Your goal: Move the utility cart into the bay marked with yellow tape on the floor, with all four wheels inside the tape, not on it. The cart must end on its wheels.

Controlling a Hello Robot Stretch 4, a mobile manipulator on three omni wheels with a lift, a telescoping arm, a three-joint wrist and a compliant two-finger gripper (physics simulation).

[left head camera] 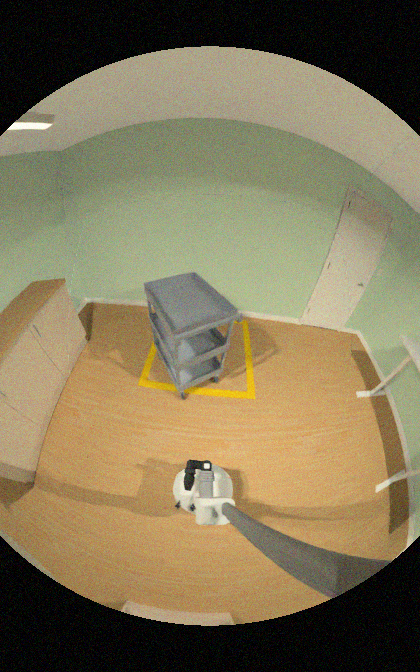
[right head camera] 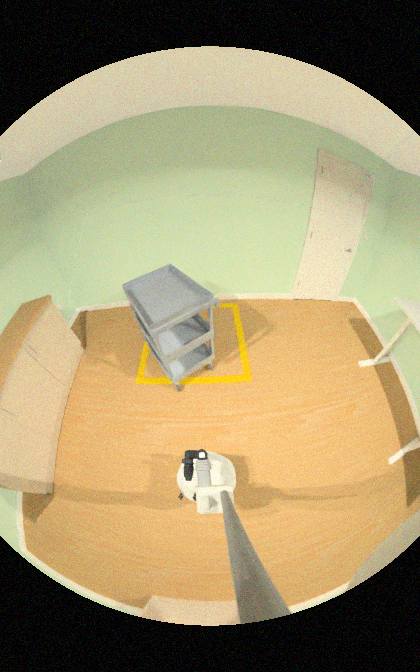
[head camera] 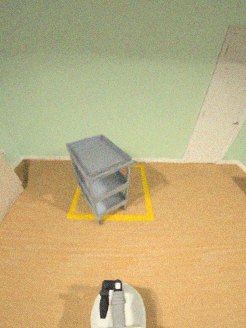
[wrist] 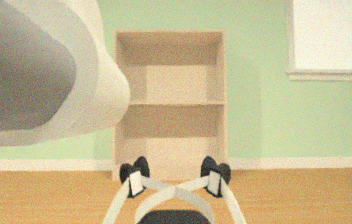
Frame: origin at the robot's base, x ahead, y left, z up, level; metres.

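Where they show: gripper, fingertip midpoint: (left head camera: 184,510) (right head camera: 187,500) (wrist: 175,169).
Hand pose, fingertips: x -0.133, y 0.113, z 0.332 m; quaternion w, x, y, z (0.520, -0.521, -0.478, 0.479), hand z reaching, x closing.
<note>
After its pixels a point has its place.
The grey three-shelf utility cart (head camera: 100,155) {y 0.159, x 1.178, z 0.767 m} (left head camera: 192,302) {y 0.145, x 1.170, z 0.767 m} (right head camera: 167,295) {y 0.161, x 1.165, z 0.767 m} stands upright on its wheels, turned at an angle to the yellow tape bay (head camera: 149,200) {y -0.496, x 1.130, z -0.024 m} (left head camera: 249,360) {y -0.493, x 1.285, z -0.026 m} (right head camera: 242,345) {y -0.485, x 1.250, z -0.026 m}. Its nearest wheel (head camera: 100,221) {y 0.194, x 0.800, z 0.056 m} (left head camera: 183,395) {y 0.194, x 0.791, z 0.050 m} (right head camera: 178,387) {y 0.192, x 0.790, z 0.046 m} is at the outer edge of the front tape strip, partly past it. The right front wheel (head camera: 125,208) {y -0.110, x 0.973, z 0.048 m} (left head camera: 215,379) {y -0.102, x 0.989, z 0.033 m} (right head camera: 209,366) {y -0.105, x 0.985, z 0.045 m} is inside the tape. The far wheels are hidden by the cart. My gripper (wrist: 175,169) {y 0.113, x -0.133, z 0.332 m} is open and empty, fingers apart, folded back over my base, away from the cart.
A pale cabinet (left head camera: 50,350) {y 1.469, x 0.838, z 0.436 m} (right head camera: 40,395) {y 1.479, x 0.520, z 0.401 m} stands at the left. A green wall runs behind the bay, with a white door (head camera: 215,100) {y -1.559, x 2.002, z 1.222 m} (left head camera: 350,260) {y -1.760, x 1.991, z 1.160 m} (right head camera: 332,235) {y -1.774, x 1.989, z 1.040 m} at the right. White furniture legs (left head camera: 370,394) (right head camera: 372,362) are at the right. The wrist view shows a bookshelf (wrist: 225,75) {y 0.564, x -1.315, z 0.701 m}.
</note>
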